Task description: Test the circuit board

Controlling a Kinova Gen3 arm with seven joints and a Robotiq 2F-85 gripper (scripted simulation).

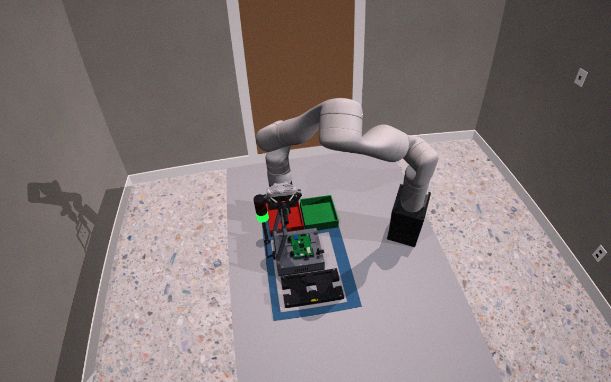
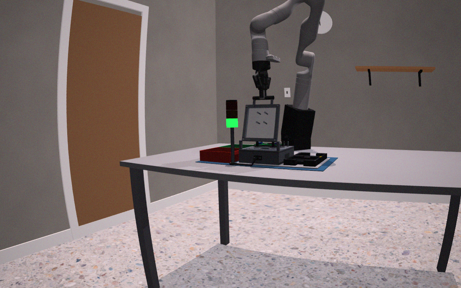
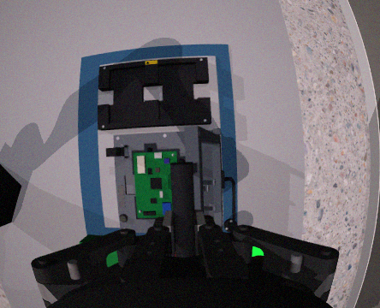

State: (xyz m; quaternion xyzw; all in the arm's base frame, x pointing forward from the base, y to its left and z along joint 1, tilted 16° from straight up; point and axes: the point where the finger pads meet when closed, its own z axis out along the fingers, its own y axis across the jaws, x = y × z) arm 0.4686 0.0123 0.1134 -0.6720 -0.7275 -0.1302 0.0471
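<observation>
Right now my hand is 21 cm above the green circuit board and 5 cm past it. From my hand the other things lie so: red bin (27 cm below, 20 cm to the right, 2 cm ahead); latch hook (19 cm below, 12 cm behind, 5 cm to the left); lid (10 cm below, 2 cm ahead).
</observation>
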